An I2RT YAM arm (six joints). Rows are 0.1 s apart.
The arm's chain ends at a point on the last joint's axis. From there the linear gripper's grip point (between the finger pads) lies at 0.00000 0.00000 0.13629 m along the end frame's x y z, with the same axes.
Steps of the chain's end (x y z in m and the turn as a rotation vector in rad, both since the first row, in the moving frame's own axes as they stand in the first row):
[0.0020, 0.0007, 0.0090, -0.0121, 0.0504, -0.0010]
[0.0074, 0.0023, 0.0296, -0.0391, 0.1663, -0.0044]
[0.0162, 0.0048, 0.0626, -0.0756, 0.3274, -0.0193]
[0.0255, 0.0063, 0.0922, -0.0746, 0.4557, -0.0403]
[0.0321, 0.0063, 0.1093, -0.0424, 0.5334, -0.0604]
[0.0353, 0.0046, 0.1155, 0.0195, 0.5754, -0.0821]
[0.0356, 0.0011, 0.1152, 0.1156, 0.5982, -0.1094]
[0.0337, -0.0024, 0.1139, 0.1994, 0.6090, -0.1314]
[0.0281, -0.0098, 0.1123, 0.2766, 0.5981, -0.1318]
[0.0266, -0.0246, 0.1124, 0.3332, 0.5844, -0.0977]
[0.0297, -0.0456, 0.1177, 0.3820, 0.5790, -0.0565]
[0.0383, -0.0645, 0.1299, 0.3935, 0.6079, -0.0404]
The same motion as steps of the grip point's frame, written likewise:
[0.0089, 0.0023, 0.0088, -0.0121, 0.0504, -0.0010]
[0.0300, 0.0076, 0.0276, -0.0391, 0.1663, -0.0044]
[0.0601, 0.0145, 0.0550, -0.0756, 0.3274, -0.0193]
[0.0856, 0.0149, 0.0779, -0.0746, 0.4557, -0.0403]
[0.1015, 0.0097, 0.0903, -0.0424, 0.5334, -0.0604]
[0.1093, -0.0010, 0.0935, 0.0195, 0.5754, -0.0821]
[0.1112, -0.0180, 0.0907, 0.1156, 0.5982, -0.1094]
[0.1092, -0.0329, 0.0869, 0.1994, 0.6090, -0.1314]
[0.1012, -0.0499, 0.0838, 0.2766, 0.5981, -0.1318]
[0.0981, -0.0703, 0.0827, 0.3332, 0.5844, -0.0977]
[0.1010, -0.0957, 0.0862, 0.3820, 0.5790, -0.0565]
[0.1130, -0.1152, 0.0957, 0.3935, 0.6079, -0.0404]

